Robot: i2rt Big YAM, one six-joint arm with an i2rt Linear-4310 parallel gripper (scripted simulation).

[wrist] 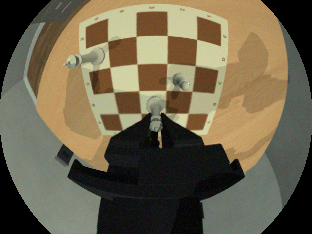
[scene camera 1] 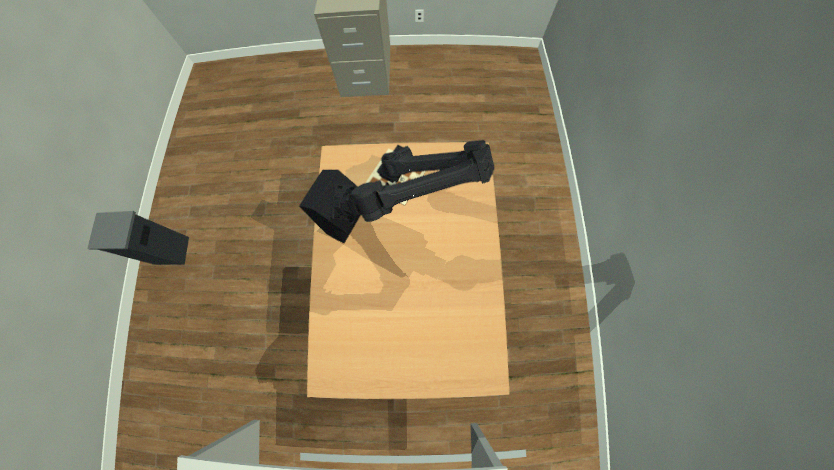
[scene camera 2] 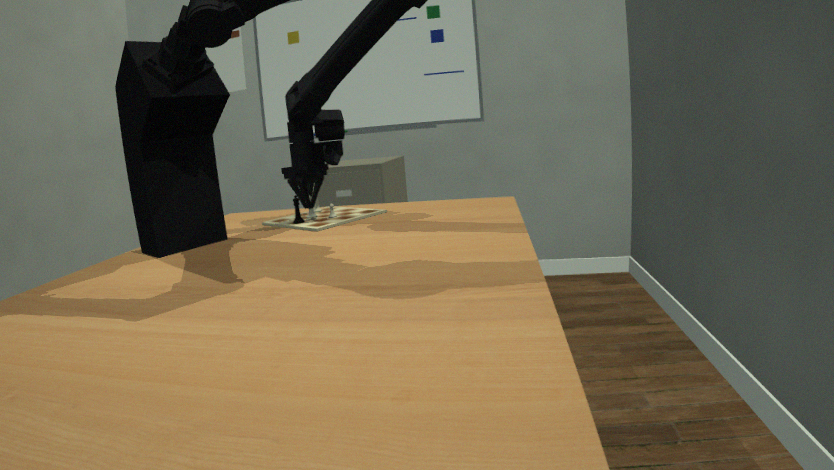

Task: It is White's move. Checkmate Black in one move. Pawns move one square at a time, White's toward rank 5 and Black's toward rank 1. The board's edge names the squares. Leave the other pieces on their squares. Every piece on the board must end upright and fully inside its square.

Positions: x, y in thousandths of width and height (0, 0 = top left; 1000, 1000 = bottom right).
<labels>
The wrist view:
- my gripper: 502, 498
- chessboard: 460, 229
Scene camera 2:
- my gripper: 371, 444
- chessboard: 414, 459
</labels>
